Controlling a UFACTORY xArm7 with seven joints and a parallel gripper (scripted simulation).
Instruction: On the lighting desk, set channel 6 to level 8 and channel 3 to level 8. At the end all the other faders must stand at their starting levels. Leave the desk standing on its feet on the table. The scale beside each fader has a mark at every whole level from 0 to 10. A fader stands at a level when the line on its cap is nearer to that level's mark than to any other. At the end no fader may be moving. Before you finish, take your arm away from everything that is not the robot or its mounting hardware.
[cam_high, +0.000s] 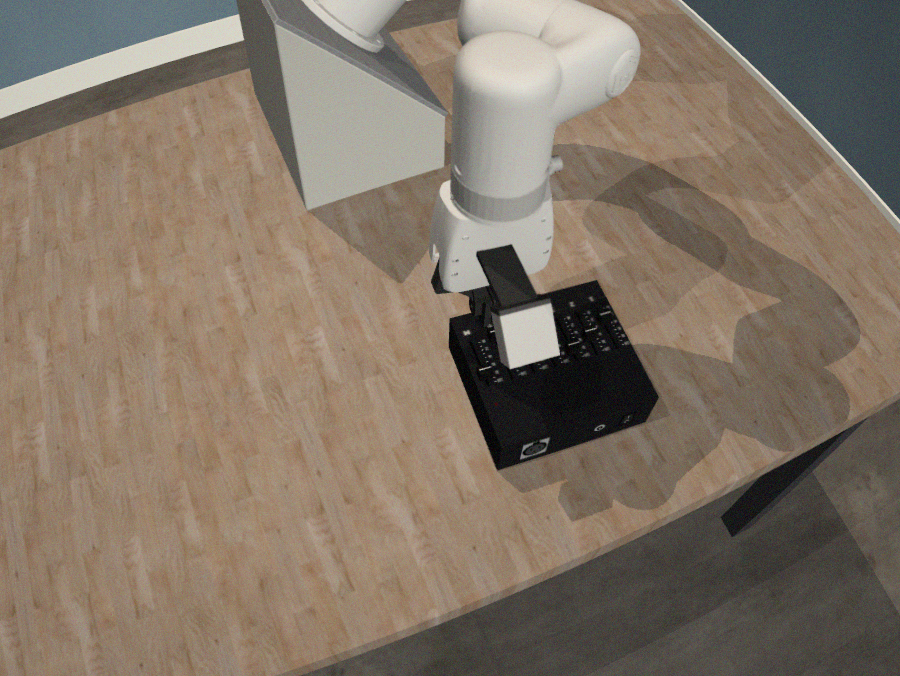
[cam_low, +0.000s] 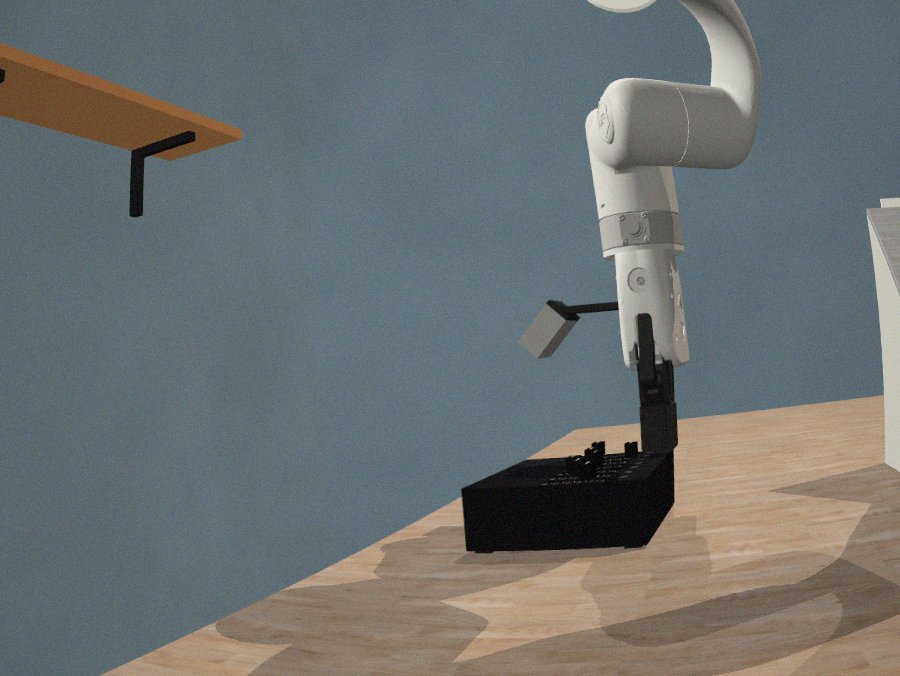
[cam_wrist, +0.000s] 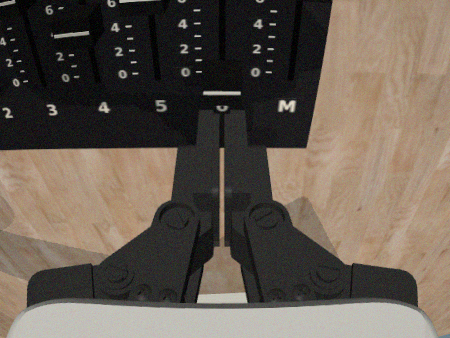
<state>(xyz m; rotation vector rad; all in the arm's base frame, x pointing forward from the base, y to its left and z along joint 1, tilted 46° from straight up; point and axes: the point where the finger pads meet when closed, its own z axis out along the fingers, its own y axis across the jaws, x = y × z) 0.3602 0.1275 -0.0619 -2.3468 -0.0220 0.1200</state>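
My hand is 3 cm short of the channel 6 fader cap and 1 cm above it. Round my hand: channel 3 fader cap (6 cm ahead, 6 cm to the left, 1 cm below); master fader cap (6 cm ahead, 2 cm to the right, 1 cm below); channel 5 fader cap (6 cm ahead, 2 cm to the left, 1 cm below).
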